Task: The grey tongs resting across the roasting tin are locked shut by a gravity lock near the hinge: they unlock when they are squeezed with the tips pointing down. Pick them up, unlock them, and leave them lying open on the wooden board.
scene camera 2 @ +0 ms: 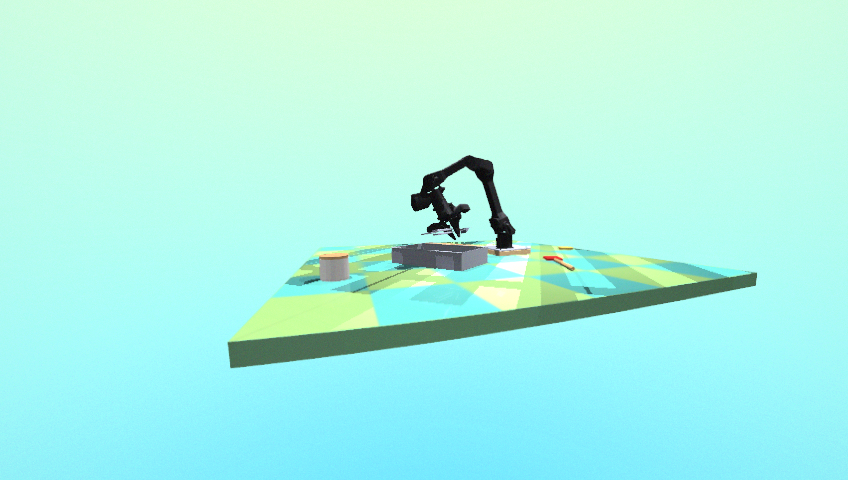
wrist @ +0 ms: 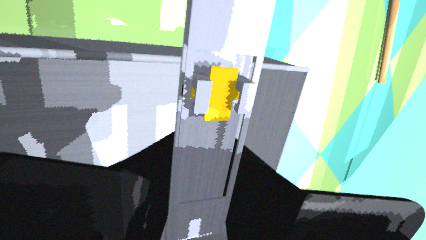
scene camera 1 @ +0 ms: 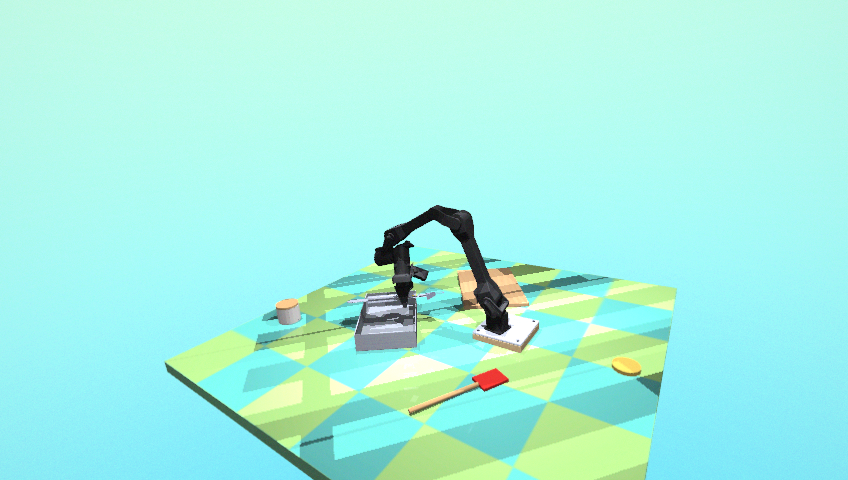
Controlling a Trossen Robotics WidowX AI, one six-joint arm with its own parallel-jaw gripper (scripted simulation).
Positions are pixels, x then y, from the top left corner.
Labels:
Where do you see a grey roasting tin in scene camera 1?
385,325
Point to a lidded canister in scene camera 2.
At 334,267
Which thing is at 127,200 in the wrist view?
My gripper.

